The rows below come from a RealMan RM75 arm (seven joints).
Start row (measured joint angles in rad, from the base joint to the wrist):
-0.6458 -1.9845 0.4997 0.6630 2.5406 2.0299 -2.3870
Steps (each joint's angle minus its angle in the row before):
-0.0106 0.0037 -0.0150 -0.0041 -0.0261 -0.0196 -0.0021
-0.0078 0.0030 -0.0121 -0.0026 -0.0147 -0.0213 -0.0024
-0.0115 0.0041 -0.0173 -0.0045 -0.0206 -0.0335 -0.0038
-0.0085 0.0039 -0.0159 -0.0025 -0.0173 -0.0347 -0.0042
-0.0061 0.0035 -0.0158 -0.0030 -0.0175 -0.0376 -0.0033
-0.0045 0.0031 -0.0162 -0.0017 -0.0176 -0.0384 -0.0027
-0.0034 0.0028 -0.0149 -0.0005 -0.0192 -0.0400 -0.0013
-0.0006 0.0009 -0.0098 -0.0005 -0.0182 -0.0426 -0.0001
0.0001 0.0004 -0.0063 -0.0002 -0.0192 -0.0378 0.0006
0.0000 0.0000 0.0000 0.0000 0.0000 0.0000 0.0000
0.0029 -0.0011 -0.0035 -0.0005 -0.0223 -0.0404 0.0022
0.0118 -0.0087 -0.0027 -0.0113 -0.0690 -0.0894 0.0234
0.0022 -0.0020 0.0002 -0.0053 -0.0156 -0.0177 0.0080
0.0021 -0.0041 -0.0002 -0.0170 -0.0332 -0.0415 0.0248
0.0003 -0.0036 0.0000 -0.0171 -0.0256 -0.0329 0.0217
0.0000 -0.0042 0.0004 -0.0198 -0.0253 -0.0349 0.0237
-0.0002 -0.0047 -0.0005 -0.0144 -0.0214 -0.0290 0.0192
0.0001 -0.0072 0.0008 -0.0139 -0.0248 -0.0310 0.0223
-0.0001 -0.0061 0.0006 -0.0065 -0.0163 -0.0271 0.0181
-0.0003 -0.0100 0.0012 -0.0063 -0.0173 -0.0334 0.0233
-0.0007 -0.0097 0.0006 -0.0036 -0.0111 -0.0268 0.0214
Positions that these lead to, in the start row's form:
-0.6564 -1.9808 0.4847 0.6589 2.5145 2.0103 -2.3891
-0.6642 -1.9778 0.4726 0.6563 2.4998 1.9890 -2.3915
-0.6757 -1.9737 0.4553 0.6518 2.4792 1.9555 -2.3953
-0.6842 -1.9698 0.4394 0.6493 2.4619 1.9208 -2.3995
-0.6903 -1.9663 0.4236 0.6463 2.4444 1.8832 -2.4028
-0.6948 -1.9632 0.4074 0.6446 2.4268 1.8448 -2.4055
-0.6982 -1.9604 0.3925 0.6441 2.4076 1.8048 -2.4068
-0.6988 -1.9595 0.3827 0.6436 2.3894 1.7622 -2.4069
-0.6987 -1.9591 0.3764 0.6434 2.3702 1.7244 -2.4063
-0.6987 -1.9591 0.3764 0.6434 2.3702 1.7244 -2.4063
-0.6958 -1.9602 0.3729 0.6429 2.3479 1.6840 -2.4041
-0.6840 -1.9689 0.3702 0.6316 2.2789 1.5946 -2.3807
-0.6818 -1.9709 0.3704 0.6263 2.2633 1.5769 -2.3727
-0.6797 -1.9750 0.3702 0.6093 2.2301 1.5354 -2.3479
-0.6794 -1.9786 0.3702 0.5922 2.2045 1.5025 -2.3262
-0.6794 -1.9828 0.3706 0.5724 2.1792 1.4676 -2.3025
-0.6796 -1.9875 0.3701 0.5580 2.1578 1.4386 -2.2833
-0.6795 -1.9947 0.3709 0.5441 2.1330 1.4076 -2.2610
-0.6796 -2.0008 0.3715 0.5376 2.1167 1.3805 -2.2429
-0.6799 -2.0108 0.3727 0.5313 2.0994 1.3471 -2.2196
-0.6806 -2.0205 0.3733 0.5277 2.0883 1.3203 -2.1982

